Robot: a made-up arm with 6 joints. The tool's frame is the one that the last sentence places. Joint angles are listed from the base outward.
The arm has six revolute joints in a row. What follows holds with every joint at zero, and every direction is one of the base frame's.
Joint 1 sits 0.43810 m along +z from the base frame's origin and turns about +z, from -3.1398 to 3.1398 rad.
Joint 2 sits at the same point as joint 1 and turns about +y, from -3.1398 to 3.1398 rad.
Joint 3 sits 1.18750 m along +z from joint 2 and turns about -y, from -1.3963 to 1.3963 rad.
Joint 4 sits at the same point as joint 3 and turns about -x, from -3.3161 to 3.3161 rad.
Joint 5 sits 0.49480 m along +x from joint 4 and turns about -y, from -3.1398 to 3.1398 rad.
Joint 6 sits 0.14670 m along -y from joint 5 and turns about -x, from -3.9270 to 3.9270 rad.
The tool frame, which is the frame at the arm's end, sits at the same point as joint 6; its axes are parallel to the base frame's.
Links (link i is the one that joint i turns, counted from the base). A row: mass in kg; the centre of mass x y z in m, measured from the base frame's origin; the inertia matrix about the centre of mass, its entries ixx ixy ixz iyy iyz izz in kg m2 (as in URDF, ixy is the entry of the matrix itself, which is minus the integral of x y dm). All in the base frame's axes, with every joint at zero. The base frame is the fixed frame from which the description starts. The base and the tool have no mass.
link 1: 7.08; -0.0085 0.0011 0.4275; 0.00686 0 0 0.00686 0 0.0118
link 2: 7.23; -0.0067 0.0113 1.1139; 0.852 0 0 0.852 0 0.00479
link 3: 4.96; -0.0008 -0.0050 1.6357; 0.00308 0 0 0.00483 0 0.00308
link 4: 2.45; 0.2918 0.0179 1.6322; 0.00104 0 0 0.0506 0 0.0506
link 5: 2.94; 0.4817 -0.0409 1.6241; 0.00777 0 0 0.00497 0 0.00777
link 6: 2.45; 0.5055 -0.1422 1.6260; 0.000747 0 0 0.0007 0 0.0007
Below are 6 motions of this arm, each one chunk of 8 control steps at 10 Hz.
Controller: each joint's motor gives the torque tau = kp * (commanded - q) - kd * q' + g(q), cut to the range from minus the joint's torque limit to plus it. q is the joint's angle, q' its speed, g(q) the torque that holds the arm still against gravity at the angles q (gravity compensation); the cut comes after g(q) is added. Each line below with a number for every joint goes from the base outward.
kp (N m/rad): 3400 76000 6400 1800 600 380
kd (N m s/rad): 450 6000 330 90 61 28
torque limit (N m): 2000 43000 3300 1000 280 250
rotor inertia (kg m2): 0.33 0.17 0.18 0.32 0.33 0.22
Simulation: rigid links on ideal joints. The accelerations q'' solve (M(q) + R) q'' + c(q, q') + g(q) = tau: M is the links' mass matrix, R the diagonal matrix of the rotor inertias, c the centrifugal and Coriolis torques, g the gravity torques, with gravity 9.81 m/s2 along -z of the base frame. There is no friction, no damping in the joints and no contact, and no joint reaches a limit. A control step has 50 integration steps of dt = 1/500 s. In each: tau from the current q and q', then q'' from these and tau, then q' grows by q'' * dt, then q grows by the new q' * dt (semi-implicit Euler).
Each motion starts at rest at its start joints. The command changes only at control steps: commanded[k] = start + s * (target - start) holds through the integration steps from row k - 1 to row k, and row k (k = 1, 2, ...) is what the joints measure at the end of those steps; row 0 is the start. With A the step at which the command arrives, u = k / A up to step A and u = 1 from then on. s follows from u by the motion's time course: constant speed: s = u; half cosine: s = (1 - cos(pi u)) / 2; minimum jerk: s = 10 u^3 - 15 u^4 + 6 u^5; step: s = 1 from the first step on.
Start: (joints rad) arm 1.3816 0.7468 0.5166 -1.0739 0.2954 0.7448
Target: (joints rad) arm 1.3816 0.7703 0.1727 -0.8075 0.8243 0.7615
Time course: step
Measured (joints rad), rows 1 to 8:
1: 1.3822 0.7643 0.2168 -0.8425 0.6278 0.7576
2: 1.3807 0.7688 0.1778 -0.8120 0.7542 0.7607
3: 1.3810 0.7699 0.1733 -0.8081 0.7993 0.7613
4: 1.3814 0.7702 0.1728 -0.8076 0.8154 0.7615
5: 1.3815 0.7703 0.1727 -0.8075 0.8211 0.7615
6: 1.3816 0.7703 0.1727 -0.8075 0.8232 0.7615
7: 1.3816 0.7703 0.1727 -0.8075 0.8239 0.7615
8: 1.3816 0.7703 0.1727 -0.8075 0.8242 0.7615

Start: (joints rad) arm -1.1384 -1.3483 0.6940 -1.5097 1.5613 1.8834
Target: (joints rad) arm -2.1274 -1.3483 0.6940 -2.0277 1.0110 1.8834
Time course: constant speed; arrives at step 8
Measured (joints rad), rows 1 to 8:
1: -1.1850 -1.3483 0.6942 -1.5655 1.5181 1.8834
2: -1.2830 -1.3484 0.6947 -1.6300 1.4584 1.8834
3: -1.4037 -1.3485 0.6950 -1.6954 1.3928 1.8833
4: -1.5295 -1.3485 0.6951 -1.7604 1.3251 1.8833
5: -1.6548 -1.3485 0.6951 -1.8253 1.2568 1.8833
6: -1.7791 -1.3485 0.6951 -1.8900 1.1881 1.8834
7: -1.9028 -1.3485 0.6951 -1.9548 1.1194 1.8834
8: -2.0264 -1.3485 0.6951 -2.0195 1.0506 1.8834

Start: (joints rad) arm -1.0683 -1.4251 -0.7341 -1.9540 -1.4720 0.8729
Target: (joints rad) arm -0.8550 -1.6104 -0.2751 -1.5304 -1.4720 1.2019
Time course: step
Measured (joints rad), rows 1 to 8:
1: -0.9796 -1.5589 -0.3326 -1.5835 -1.4721 1.1210
2: -0.8970 -1.5965 -0.2815 -1.5356 -1.4720 1.1840
3: -0.8639 -1.6066 -0.2758 -1.5303 -1.4721 1.1980
4: -0.8553 -1.6094 -0.2752 -1.5302 -1.4720 1.2010
5: -0.8543 -1.6101 -0.2751 -1.5303 -1.4720 1.2017
6: -0.8546 -1.6103 -0.2751 -1.5304 -1.4720 1.2019
7: -0.8549 -1.6104 -0.2751 -1.5304 -1.4720 1.2019
8: -0.8550 -1.6104 -0.2751 -1.5304 -1.4720 1.2019

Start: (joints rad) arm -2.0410 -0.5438 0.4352 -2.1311 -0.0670 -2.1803
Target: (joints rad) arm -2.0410 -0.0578 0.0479 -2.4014 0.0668 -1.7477
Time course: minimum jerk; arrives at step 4
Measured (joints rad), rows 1 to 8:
1: -2.0410 -0.5073 0.3996 -2.1552 -0.0583 -2.1465
2: -2.0411 -0.3572 0.2604 -2.2510 -0.0216 -2.0085
3: -2.0414 -0.1759 0.1089 -2.3565 0.0256 -1.8444
4: -2.0415 -0.0897 0.0543 -2.3949 0.0519 -1.7702
5: -2.0414 -0.0663 0.0482 -2.4003 0.0615 -1.7527
6: -2.0412 -0.0601 0.0478 -2.4012 0.0649 -1.7488
7: -2.0411 -0.0584 0.0478 -2.4014 0.0661 -1.7479
8: -2.0411 -0.0580 0.0479 -2.4014 0.0666 -1.7478

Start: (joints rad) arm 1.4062 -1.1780 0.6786 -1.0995 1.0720 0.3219
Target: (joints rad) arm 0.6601 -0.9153 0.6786 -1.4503 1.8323 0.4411
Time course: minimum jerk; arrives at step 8
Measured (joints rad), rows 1 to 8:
1: 1.4013 -1.1749 0.6785 -1.1044 1.0797 0.3233
2: 1.3699 -1.1574 0.6781 -1.1318 1.1244 0.3316
3: 1.2887 -1.1199 0.6778 -1.1881 1.2235 0.3491
4: 1.1558 -1.0668 0.6778 -1.2648 1.3682 0.3738
5: 0.9958 -1.0095 0.6779 -1.3440 1.5298 0.4001
6: 0.8471 -0.9609 0.6778 -1.4068 1.6719 0.4220
7: 0.7421 -0.9308 0.6778 -1.4412 1.7663 0.4352
8: 0.6895 -0.9195 0.6780 -1.4500 1.8086 0.4398

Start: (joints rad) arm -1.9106 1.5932 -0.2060 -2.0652 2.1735 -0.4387
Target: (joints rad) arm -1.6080 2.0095 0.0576 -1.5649 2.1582 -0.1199
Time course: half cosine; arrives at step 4
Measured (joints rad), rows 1 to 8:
1: -1.8922 1.6374 -0.1725 -2.0009 2.1721 -0.4034
2: -1.8299 1.7562 -0.0870 -1.8379 2.1682 -0.3093
3: -1.7352 1.8957 0.0051 -1.6631 2.1633 -0.2006
4: -1.6578 1.9785 0.0502 -1.5776 2.1601 -0.1387
5: -1.6229 2.0012 0.0563 -1.5669 2.1589 -0.1240
6: -1.6120 2.0073 0.0573 -1.5653 2.1584 -0.1208
7: -1.6090 2.0089 0.0575 -1.5650 2.1583 -0.1201
8: -1.6082 2.0093 0.0576 -1.5649 2.1582 -0.1199

